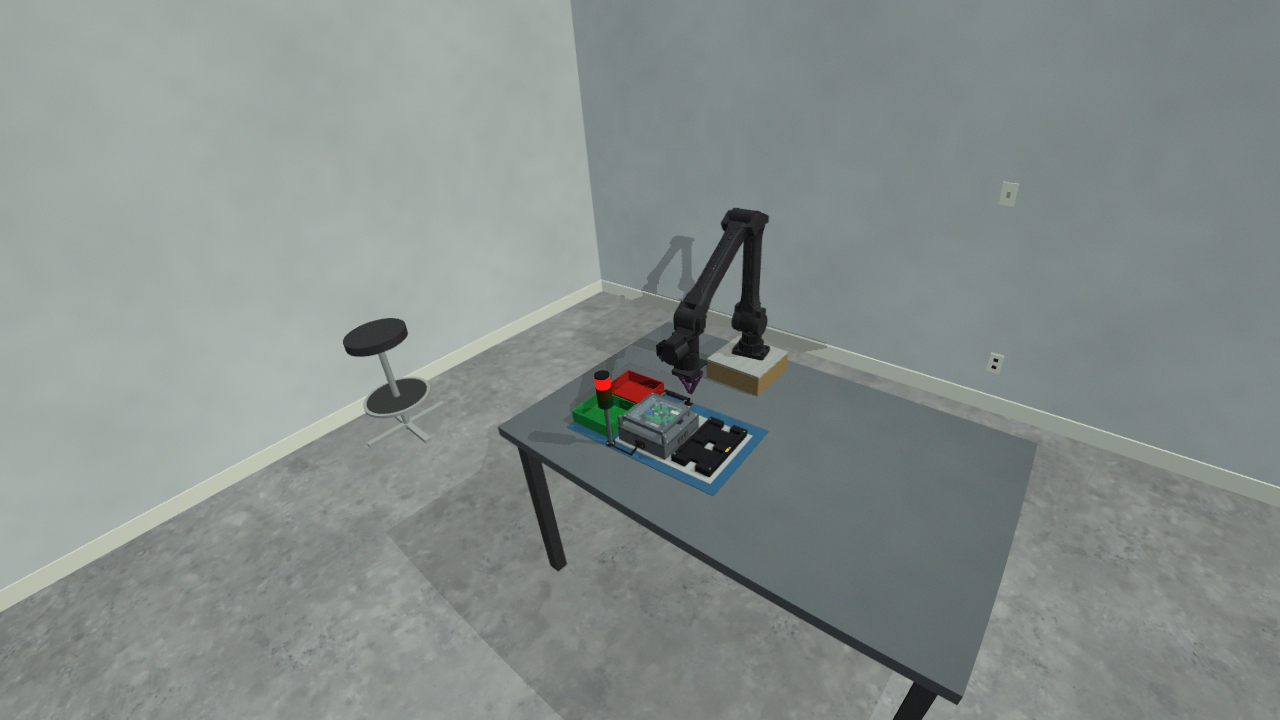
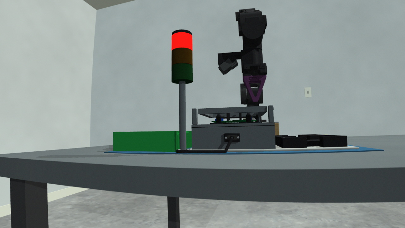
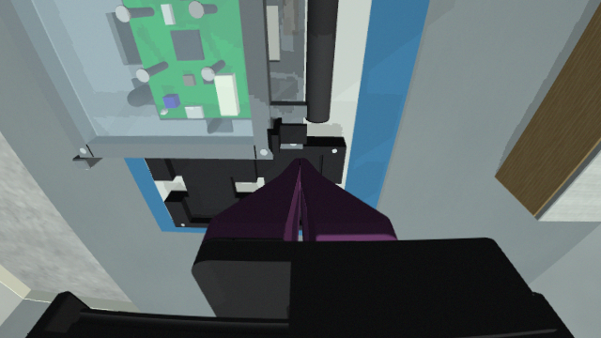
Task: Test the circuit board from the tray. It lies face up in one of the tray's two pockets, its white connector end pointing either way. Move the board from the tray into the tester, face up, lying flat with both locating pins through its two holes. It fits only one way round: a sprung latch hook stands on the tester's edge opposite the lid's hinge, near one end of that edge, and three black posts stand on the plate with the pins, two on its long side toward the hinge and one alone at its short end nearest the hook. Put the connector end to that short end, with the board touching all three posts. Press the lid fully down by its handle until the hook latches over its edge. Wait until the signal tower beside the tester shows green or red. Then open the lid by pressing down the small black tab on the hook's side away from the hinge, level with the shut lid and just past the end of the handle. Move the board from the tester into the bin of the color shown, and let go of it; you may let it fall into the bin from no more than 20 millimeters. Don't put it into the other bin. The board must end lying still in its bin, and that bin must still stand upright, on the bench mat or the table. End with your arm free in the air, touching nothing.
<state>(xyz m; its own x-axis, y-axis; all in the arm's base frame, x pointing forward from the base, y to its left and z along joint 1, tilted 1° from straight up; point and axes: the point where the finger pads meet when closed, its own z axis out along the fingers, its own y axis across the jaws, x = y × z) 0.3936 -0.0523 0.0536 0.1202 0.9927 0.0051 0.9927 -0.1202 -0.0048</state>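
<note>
The black latch hook lies 5 cm below my hand and 1 cm ahead of it. The rest, counted from my hand: green circuit board: 7 cm to the right, 7 cm ahead, 6 cm below; then black tester plate: 7 cm below, 7 cm ahead, 6 cm to the right; then clear lid: 7 cm to the right, 7 cm ahead, 5 cm below.
</note>
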